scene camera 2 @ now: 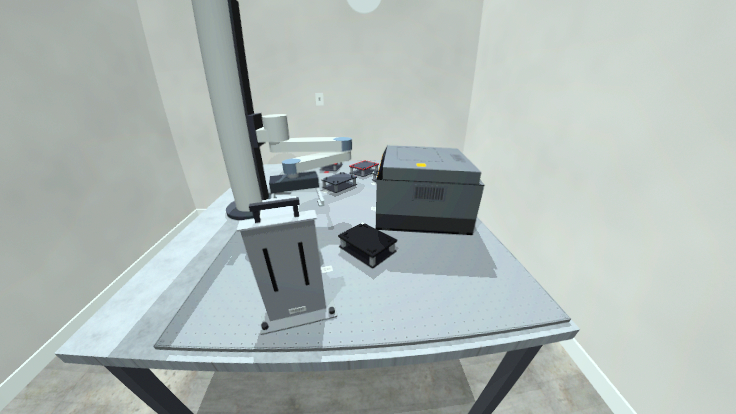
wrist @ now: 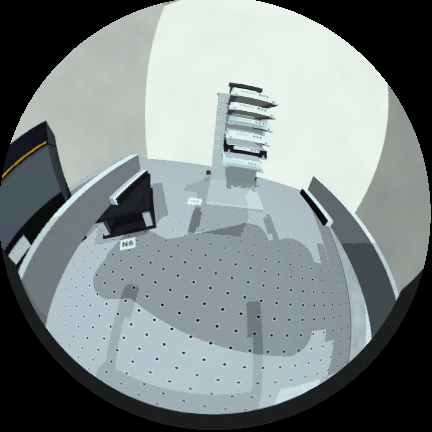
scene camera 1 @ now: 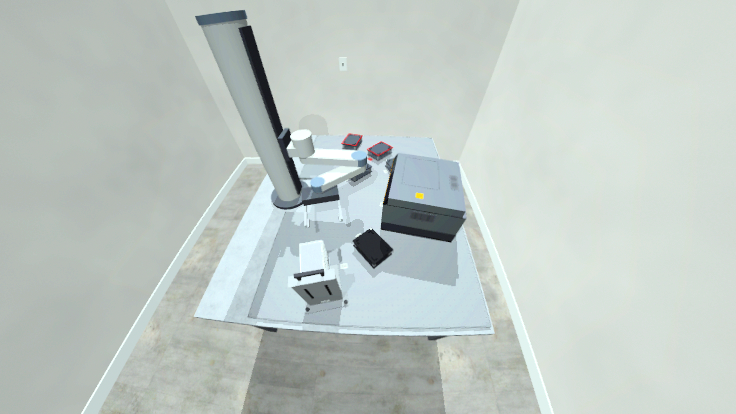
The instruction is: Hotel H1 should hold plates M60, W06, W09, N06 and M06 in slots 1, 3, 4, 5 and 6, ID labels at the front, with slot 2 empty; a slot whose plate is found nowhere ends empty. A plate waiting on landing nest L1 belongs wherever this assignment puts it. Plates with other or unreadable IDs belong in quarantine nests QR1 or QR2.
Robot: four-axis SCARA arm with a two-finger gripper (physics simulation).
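Places are measured from the arm's base along level axes (x ahead, y right, z down), in centimetres.
Pixels of known places: gripper, fingertip midpoint: (scene camera 2: 298, 207) (wrist: 229, 168) (scene camera 1: 324, 223); arm's base at its link origin: (scene camera 1: 291, 194).
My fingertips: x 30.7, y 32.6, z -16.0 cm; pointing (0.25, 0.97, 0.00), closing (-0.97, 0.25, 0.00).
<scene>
Ahead of a thing's pixels: the offset from my fingertips to its top centre. "*": to the spot under its first point.
The hotel (scene camera 1: 316, 290) (scene camera 2: 285, 272) (wrist: 218, 145) stands near the front left of the table. In the wrist view it holds a stack of pale plates with front labels too small to read surely. A dark level @(dz +0.5, dx +1.4, dy +22.0 cm) (wrist: 245, 150) without a pale plate shows second from the bottom, above the lowest plate @(dz +3.3, dx +1.4, dy +22.0 cm) (wrist: 242, 164). My gripper (scene camera 1: 324, 222) (wrist: 229, 168) is open and empty, over the board behind the hotel. Two red-edged nests @(* dz +9.7, dx +4.6, dy -88.3 cm) (scene camera 1: 352, 140) @(* dz +9.7, dx +26.3, dy -76.0 cm) (scene camera 1: 379, 149) (scene camera 2: 364, 167) stand at the back. A dark grey nest @(dz +8.7, dx +11.2, dy -54.1 cm) (scene camera 1: 359, 175) (scene camera 2: 339, 182) is partly hidden by the arm in scene camera 1.
A black nest @(dz +9.3, dx +22.7, dy +4.9 cm) (scene camera 1: 372, 248) (scene camera 2: 366, 239) (wrist: 130, 215) stands right of the hotel, near a label @(* dz +14.7, dx +15.3, dy -2.9 cm) (wrist: 128, 243) that seems to read N6. A large grey device @(dz -10.8, dx +48.7, dy -21.3 cm) (scene camera 1: 424, 180) (scene camera 2: 429, 195) stands at the right. Another dark nest @(dz +8.7, dx +40.2, dy -60.9 cm) (scene camera 1: 390, 164) is partly hidden behind it.
</scene>
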